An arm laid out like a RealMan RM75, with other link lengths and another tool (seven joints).
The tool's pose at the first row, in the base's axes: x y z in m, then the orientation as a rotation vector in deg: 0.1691 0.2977 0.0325 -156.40 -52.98 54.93
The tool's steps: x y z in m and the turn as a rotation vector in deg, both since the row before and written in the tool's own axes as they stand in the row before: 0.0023 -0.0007 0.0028 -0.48 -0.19 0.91; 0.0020 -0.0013 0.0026 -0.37 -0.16 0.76; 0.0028 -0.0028 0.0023 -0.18 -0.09 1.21; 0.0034 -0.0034 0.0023 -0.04 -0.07 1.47; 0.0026 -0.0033 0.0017 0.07 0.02 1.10; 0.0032 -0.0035 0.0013 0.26 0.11 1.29; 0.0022 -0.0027 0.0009 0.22 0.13 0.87
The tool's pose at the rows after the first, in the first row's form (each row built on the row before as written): 0.1685 0.2993 0.0292 -157.41 -52.20 55.26; 0.1675 0.3012 0.0264 -158.22 -51.51 55.55; 0.1665 0.3048 0.0238 -159.21 -50.08 55.84; 0.1656 0.3092 0.0209 -160.26 -48.19 56.15; 0.1647 0.3131 0.0188 -160.97 -46.69 56.29; 0.1644 0.3175 0.0167 -161.65 -44.78 56.34; 0.1641 0.3208 0.0153 -162.08 -43.45 56.29
